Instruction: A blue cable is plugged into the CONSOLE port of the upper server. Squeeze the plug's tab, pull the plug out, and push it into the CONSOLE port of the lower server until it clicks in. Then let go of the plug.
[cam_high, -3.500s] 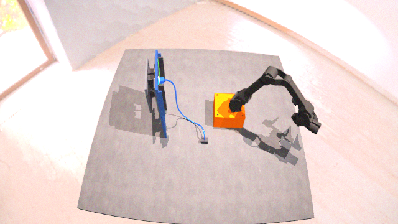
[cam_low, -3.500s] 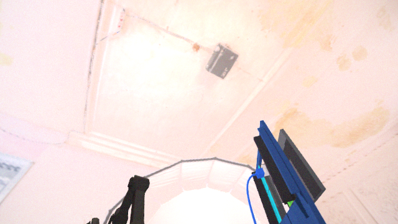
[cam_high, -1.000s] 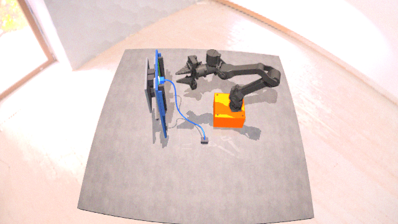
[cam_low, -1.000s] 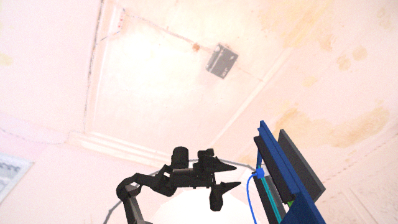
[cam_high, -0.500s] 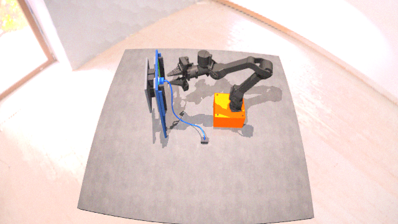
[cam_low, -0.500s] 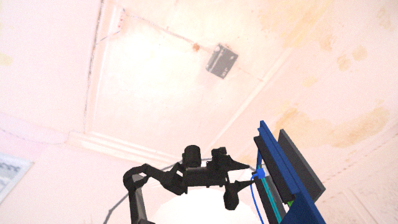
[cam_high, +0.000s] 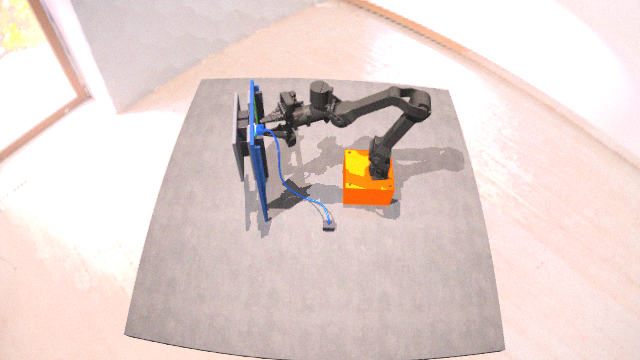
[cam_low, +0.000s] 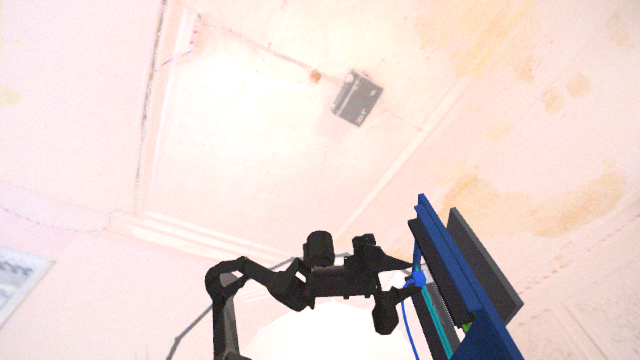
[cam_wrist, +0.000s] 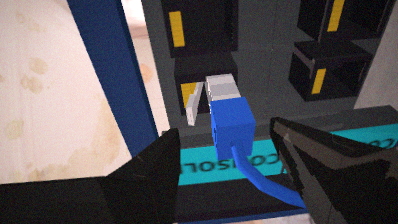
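My gripper tip is 3 cm short of the cable plug and 1 cm below it. The rest, counted from my gripper tip: black block: 33 cm below, 20 cm behind, 16 cm to the left.
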